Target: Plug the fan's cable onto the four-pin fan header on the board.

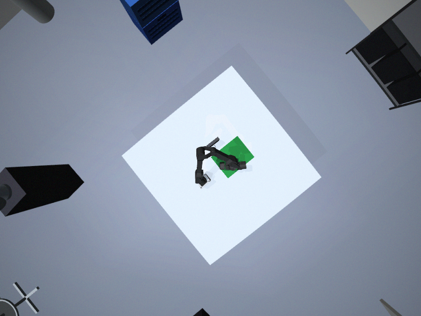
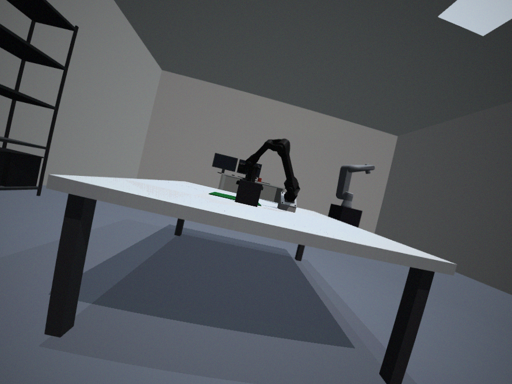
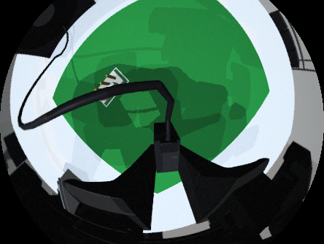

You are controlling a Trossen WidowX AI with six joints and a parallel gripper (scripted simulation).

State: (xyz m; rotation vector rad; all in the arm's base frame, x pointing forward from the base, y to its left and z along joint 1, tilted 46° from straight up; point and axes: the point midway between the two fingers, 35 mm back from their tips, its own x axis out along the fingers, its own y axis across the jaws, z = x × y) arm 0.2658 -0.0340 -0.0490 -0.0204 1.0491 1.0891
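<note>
The white four-pin header is 1 cm ahead of my gripper tip, 8 cm to the left of it and 2 cm below it. Round my gripper tip: fan 2 cm ahead, 24 cm to the left, 4 cm above; then black plug 1 cm ahead, 1 cm to the left, 1 cm above; then green board 7 cm ahead, 4 cm to the left, 3 cm below.
</note>
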